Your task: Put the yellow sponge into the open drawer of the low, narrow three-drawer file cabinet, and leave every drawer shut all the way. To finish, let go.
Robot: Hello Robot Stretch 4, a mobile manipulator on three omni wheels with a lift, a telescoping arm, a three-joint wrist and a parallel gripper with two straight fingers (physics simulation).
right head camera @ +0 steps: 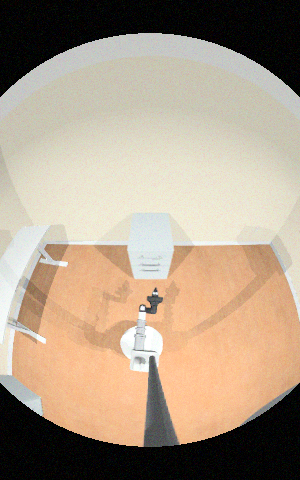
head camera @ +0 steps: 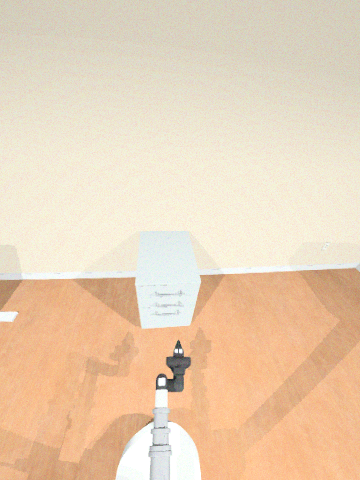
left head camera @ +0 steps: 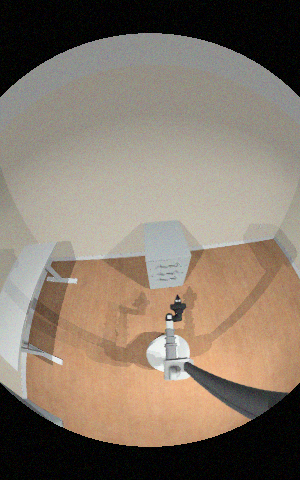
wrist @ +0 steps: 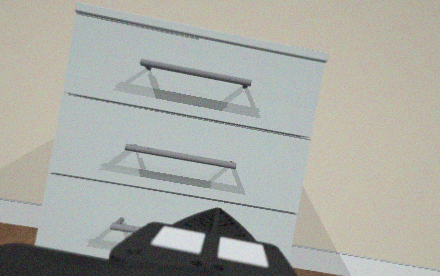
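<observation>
The low, narrow file cabinet (head camera: 169, 257) (left head camera: 162, 240) (right head camera: 150, 231) (wrist: 185, 127) is light grey and stands against the wall. Its three drawer fronts sit flush with the body in the head views; in the wrist view the upper two fronts are flush, and the bottom one is partly hidden behind the fingers. Each drawer has a grey bar handle. My gripper (head camera: 178, 342) (left head camera: 177, 297) (right head camera: 155, 289) (wrist: 215, 226) is shut and empty, its fingertips together, a short way in front of the cabinet and apart from it. The yellow sponge does not show in any view.
A white table (left head camera: 30, 285) (right head camera: 22, 262) with splayed legs stands along the left wall. A pale box-like piece (right head camera: 22, 395) shows at the lower left of the right head view. The wall with its white baseboard (head camera: 250, 270) runs behind the cabinet.
</observation>
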